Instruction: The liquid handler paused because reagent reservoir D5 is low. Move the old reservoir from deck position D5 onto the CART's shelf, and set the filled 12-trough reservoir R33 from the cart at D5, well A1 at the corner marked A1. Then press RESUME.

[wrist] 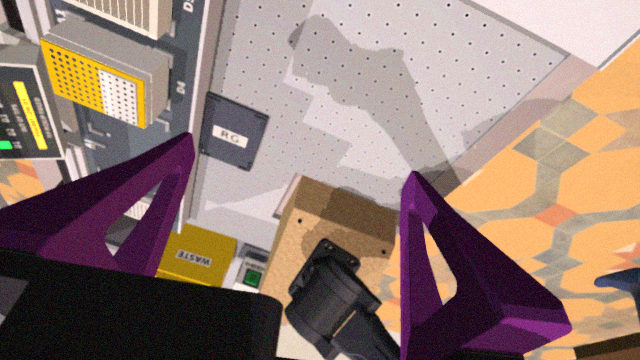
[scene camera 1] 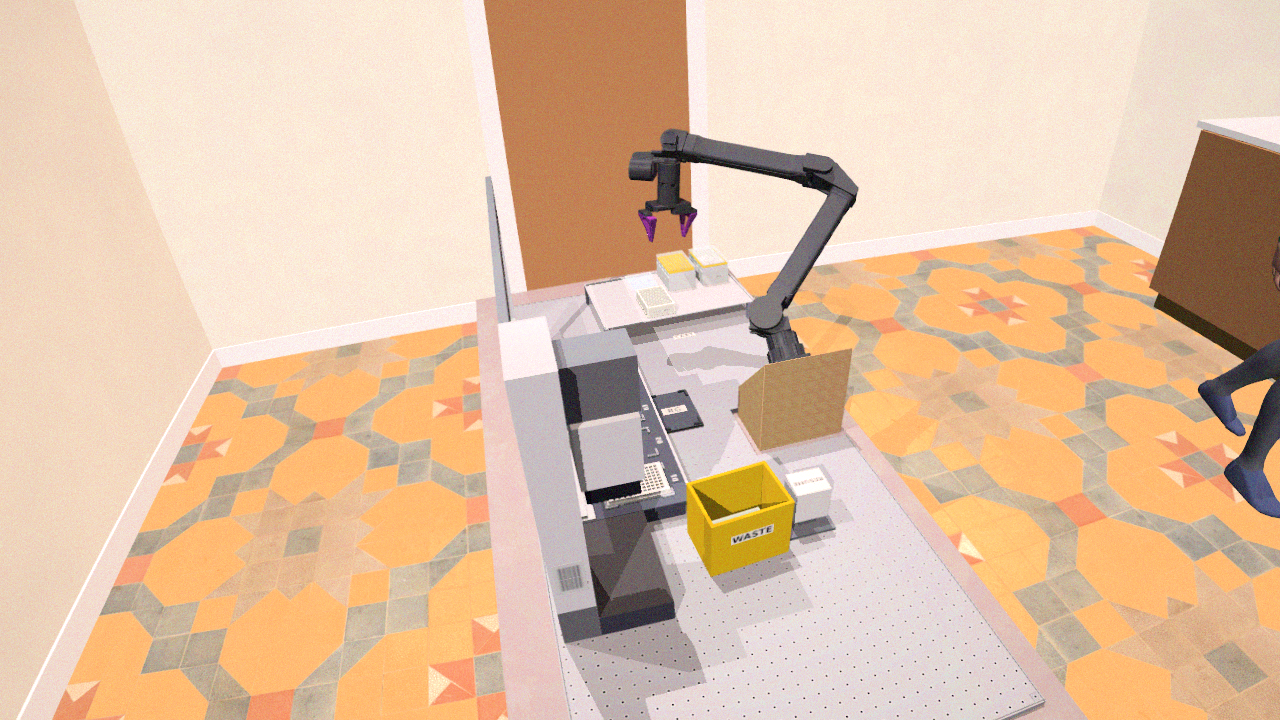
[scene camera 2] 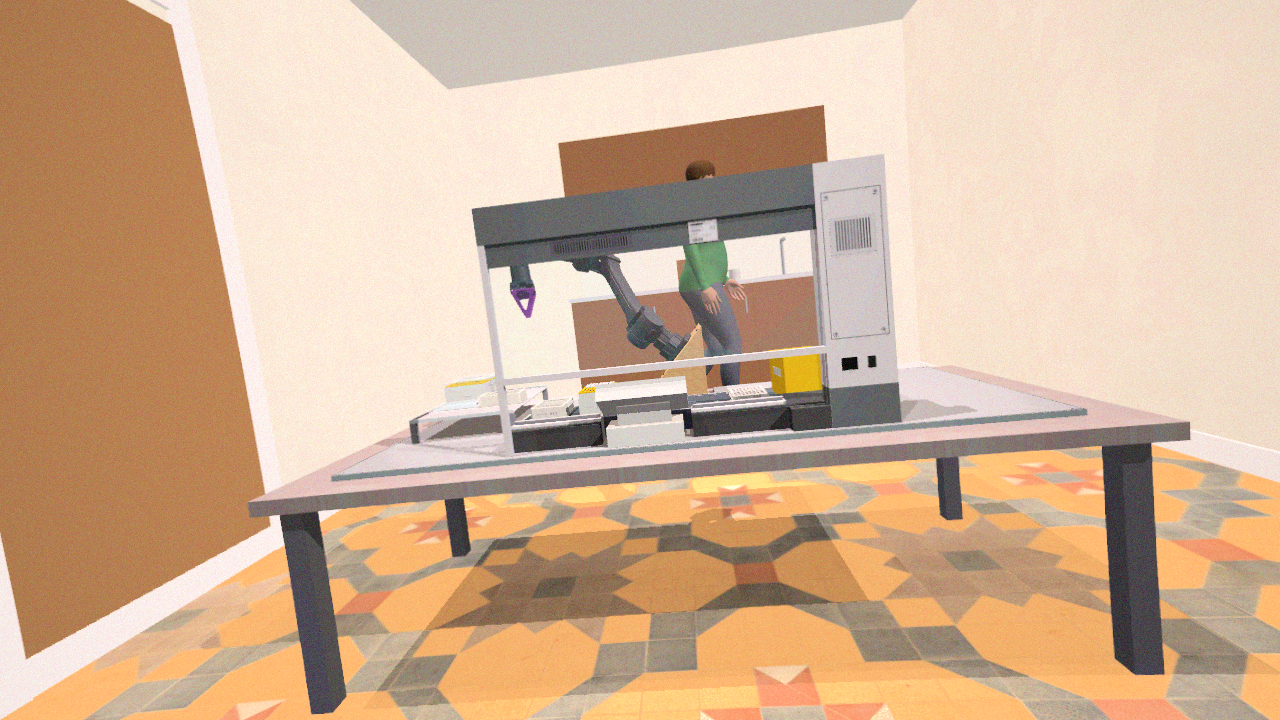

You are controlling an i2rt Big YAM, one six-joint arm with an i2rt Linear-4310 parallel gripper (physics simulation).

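Frame: origin at the arm's base, x ahead, y left, z up, level; centimetres.
Where they show: gripper, fingertip midpoint: [wrist: 301, 162] [scene camera 1: 667, 239] [scene camera 2: 527, 316]; arm's base, link origin: [wrist: 323, 275] [scene camera 1: 790, 368].
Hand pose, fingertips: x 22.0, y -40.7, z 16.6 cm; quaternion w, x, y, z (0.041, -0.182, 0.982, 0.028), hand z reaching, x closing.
Things, the pixels of their top centre, and the offset from my fingertips. "spot": a spot on its surface instead.
- cream multi-trough reservoir, surface spot: [wrist: 120, 12] spot: dx +20.3, dy +16.1, dz -23.1 cm
- cream ribbed reservoir, top centre: [scene camera 1: 655, 296] [scene camera 2: 502, 392] dx +3.2, dy -9.9, dz -21.7 cm
- cart, top centre: [scene camera 1: 666, 291] [scene camera 2: 486, 400] dx -1.0, dy -17.5, dz -24.3 cm
- control box, top centre: [scene camera 1: 808, 481] [wrist: 246, 291] dx -16.7, dy +72.5, dz -20.5 cm
- green button, top centre: [wrist: 250, 284] dx -16.4, dy +69.5, dz -21.4 cm
- yellow-topped tip box, top centre: [wrist: 94, 89] [scene camera 2: 598, 385] dx +20.8, dy +25.7, dz -19.4 cm
- dark RG pad, top centre: [wrist: 228, 138] [scene camera 1: 674, 408] dx +3.9, dy +33.6, dz -29.5 cm
- yellow WASTE bin, top centre: [scene camera 1: 739, 492] [wrist: 185, 286] [scene camera 2: 796, 350] dx -2.5, dy +76.1, dz -17.4 cm
My gripper [scene camera 1: 668, 237] [scene camera 2: 527, 313] [wrist: 301, 162] is open and empty, its purple fingers wide apart, high above the bench near the cart. A cream multi-trough reservoir [wrist: 120, 12] sits at deck position D5, cut off by the wrist view's top edge; the liquid handler [scene camera 1: 537, 420] [scene camera 2: 644, 214] hides it in scene camera 1. A cream ribbed reservoir [scene camera 1: 655, 301] stands on the cart [scene camera 1: 613, 308] [wrist: 585, 25]; its label is too small to read. The control box [scene camera 1: 810, 492] beside the waste bin carries a green button [wrist: 252, 277].
A yellow-topped tip box [wrist: 95, 80] stands at D4. Two tip boxes [scene camera 1: 675, 268] [scene camera 1: 708, 264] stand on the cart. A dark RG pad [scene camera 1: 677, 425] [wrist: 230, 152], yellow WASTE bin [scene camera 1: 751, 550] [wrist: 205, 245] and tan panel [scene camera 1: 805, 402] are on the bench. A person [scene camera 2: 707, 268] stands beyond it.
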